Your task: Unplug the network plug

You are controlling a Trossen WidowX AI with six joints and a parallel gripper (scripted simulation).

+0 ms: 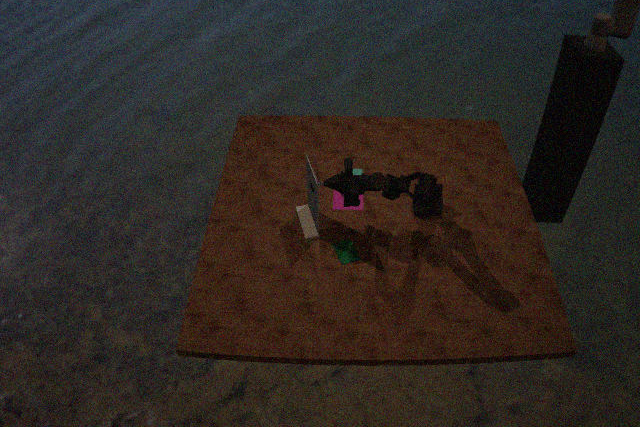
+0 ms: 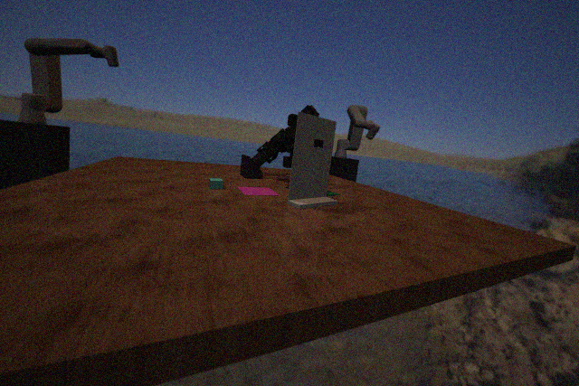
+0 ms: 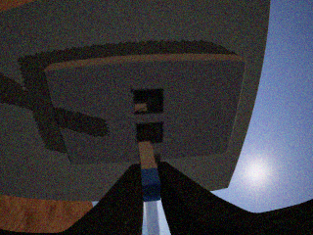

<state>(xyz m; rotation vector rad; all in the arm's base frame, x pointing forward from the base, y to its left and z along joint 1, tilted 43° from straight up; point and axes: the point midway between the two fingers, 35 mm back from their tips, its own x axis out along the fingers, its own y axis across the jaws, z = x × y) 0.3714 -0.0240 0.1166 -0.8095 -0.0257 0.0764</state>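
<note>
My gripper tip is 9 cm past the magenta square, 12 cm to the left of it and 18 cm above it. Round my gripper tip: grey upright panel (4 cm ahead, 2 cm to the left, 7 cm below); then network plug (right at my gripper tip); then green flat patch (9 cm behind, 16 cm to the left, 18 cm below).
</note>
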